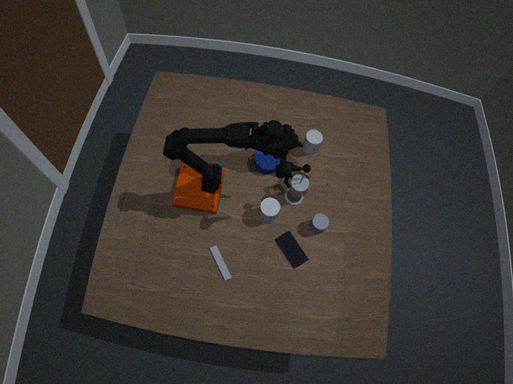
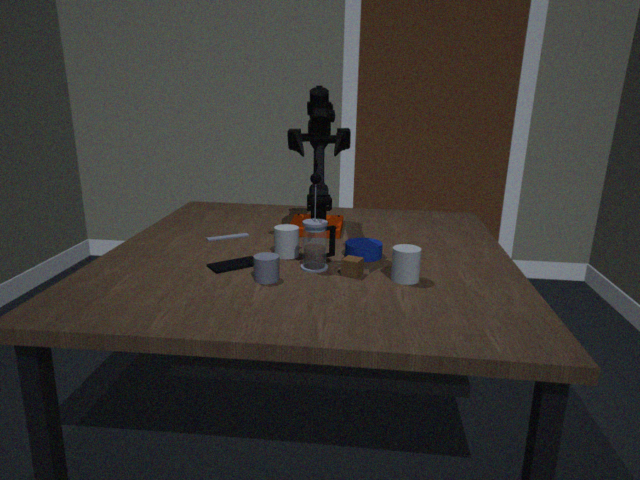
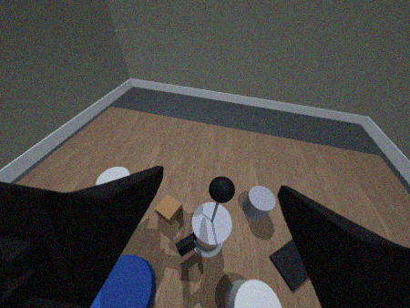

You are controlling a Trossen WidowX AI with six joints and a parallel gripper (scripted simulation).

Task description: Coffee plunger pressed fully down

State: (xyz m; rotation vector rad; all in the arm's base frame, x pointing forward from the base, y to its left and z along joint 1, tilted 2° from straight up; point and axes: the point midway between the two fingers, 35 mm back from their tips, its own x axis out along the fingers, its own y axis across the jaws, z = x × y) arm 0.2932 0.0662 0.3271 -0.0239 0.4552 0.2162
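The coffee press is 20 mm ahead of my gripper tip, 10 mm to the left of it and 200 mm below it. Round my gripper tip: small brown cube 50 mm ahead, 120 mm to the left, 310 mm below; blue disc 120 mm behind, 130 mm to the left, 310 mm below.
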